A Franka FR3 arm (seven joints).
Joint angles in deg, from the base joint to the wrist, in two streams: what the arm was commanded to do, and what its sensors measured. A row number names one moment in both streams.
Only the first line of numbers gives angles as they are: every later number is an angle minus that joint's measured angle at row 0.
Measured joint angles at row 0:
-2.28, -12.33, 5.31, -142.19, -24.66, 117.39, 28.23
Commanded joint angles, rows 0 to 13:
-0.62, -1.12, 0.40, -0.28, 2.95, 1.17, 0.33
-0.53, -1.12, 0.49, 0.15, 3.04, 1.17, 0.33
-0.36, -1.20, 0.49, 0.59, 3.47, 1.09, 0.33
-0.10, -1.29, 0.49, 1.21, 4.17, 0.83, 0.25
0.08, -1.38, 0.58, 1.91, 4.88, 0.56, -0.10
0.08, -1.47, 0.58, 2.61, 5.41, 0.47, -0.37
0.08, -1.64, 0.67, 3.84, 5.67, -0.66, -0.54
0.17, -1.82, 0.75, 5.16, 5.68, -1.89, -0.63
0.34, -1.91, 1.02, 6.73, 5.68, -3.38, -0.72
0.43, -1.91, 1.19, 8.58, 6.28, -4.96, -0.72
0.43, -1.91, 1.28, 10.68, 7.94, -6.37, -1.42
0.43, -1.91, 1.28, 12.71, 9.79, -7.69, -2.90
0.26, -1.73, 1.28, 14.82, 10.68, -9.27, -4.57
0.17, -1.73, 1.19, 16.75, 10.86, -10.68, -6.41
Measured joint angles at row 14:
0.38, -1.73, 1.03, 10.83, 8.08, -5.66, -1.83
